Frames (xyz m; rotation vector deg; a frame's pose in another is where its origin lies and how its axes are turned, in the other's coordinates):
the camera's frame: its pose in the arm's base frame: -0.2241 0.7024 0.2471 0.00 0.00 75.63
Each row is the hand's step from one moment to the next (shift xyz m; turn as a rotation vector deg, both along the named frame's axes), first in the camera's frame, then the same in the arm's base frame.
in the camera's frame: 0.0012 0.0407 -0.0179 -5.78 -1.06 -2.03
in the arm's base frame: -0.0391 0.0113 -0.0179 -0.41 -5.86 -2.03
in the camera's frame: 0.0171 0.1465 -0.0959 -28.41 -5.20 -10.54
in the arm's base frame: -0.1377 0.0529 -0.0959 -2.01 -28.81 -10.54
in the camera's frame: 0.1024 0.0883 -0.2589 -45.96 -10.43 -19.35
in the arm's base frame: -0.0601 0.1211 -0.2589 -1.30 -47.11 -19.35
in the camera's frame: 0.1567 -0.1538 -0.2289 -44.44 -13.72 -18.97
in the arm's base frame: 0.1879 0.1136 -0.2289 2.26 -46.45 -18.97
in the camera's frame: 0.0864 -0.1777 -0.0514 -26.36 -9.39 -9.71
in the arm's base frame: 0.1936 0.0396 -0.0514 2.55 -27.87 -9.71
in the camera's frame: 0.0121 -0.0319 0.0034 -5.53 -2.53 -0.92
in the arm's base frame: 0.0339 0.0038 0.0034 1.08 -5.98 -0.92
